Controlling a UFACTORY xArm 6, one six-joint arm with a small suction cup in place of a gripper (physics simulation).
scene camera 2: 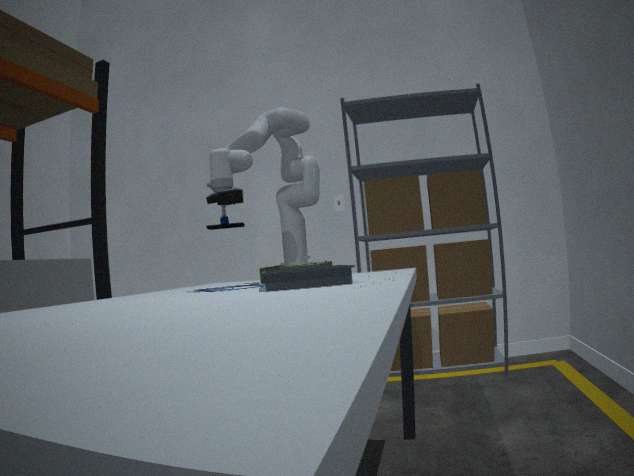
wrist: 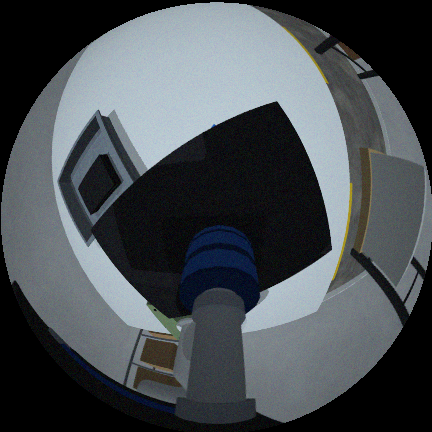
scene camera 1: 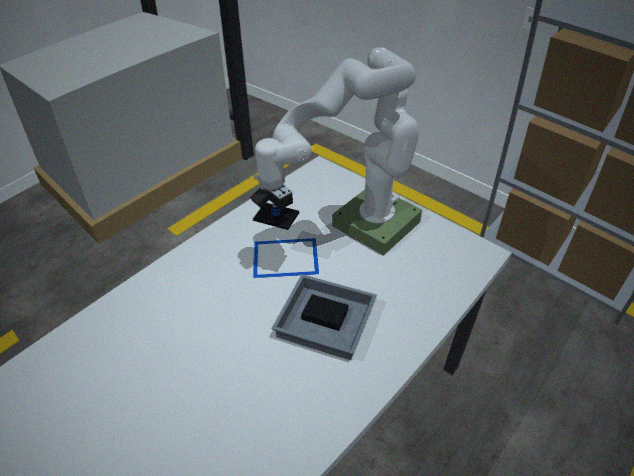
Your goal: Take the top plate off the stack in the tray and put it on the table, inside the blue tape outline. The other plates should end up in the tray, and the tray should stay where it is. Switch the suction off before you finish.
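Places are measured from the arm's base along level axes (x up, y right, z ahead), in centimetres.
Pixels of known places: hand, tool point: (scene camera 2: 225, 228) (wrist: 219, 243) (scene camera 1: 276, 215); arm's base, link origin: (scene camera 2: 296, 264) (scene camera 1: 377, 211).
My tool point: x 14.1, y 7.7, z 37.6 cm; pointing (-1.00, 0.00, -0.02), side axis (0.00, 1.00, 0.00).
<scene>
For each thing: its top centre in the pictures, then the offset to it from my tool point. Level surfaces: height alone.
- thin black plate, top centre: (wrist: 204, 248) (scene camera 1: 276, 214) (scene camera 2: 225, 224) dz +0.4, dx +1.1, dy -0.6 cm
- grey tray, top centre: (wrist: 81, 183) (scene camera 2: 304, 268) (scene camera 1: 325, 311) dz +5.0, dx -15.0, dy -29.3 cm
- table, surface height: dx -20.0 cm
My suction cup (scene camera 1: 275, 210) (scene camera 2: 224, 220) (wrist: 218, 265) is shut on a thin black plate (scene camera 1: 286, 218) (scene camera 2: 236, 224) (wrist: 240, 170), which hangs roughly level, high above the table. In scene camera 1 the plate appears behind the blue tape outline (scene camera 1: 286, 275) (wrist: 214, 126); in the wrist view it hides nearly all of the outline. The grey tray (scene camera 1: 312, 344) (scene camera 2: 307, 277) (wrist: 76, 156) stands on the table, apart from the held plate. A black stack of plates (scene camera 1: 325, 310) (wrist: 98, 186) lies inside the tray; how many plates it holds I cannot tell.
The green base block (scene camera 1: 384, 233) of the arm stands on the table (scene camera 1: 168, 368) behind the tray. A large grey box (scene camera 1: 143, 122) on a wooden pallet (scene camera 1: 163, 190) is beyond the table's left edge. A shelf rack (scene camera 2: 425, 166) with brown boxes stands behind at the right.
</scene>
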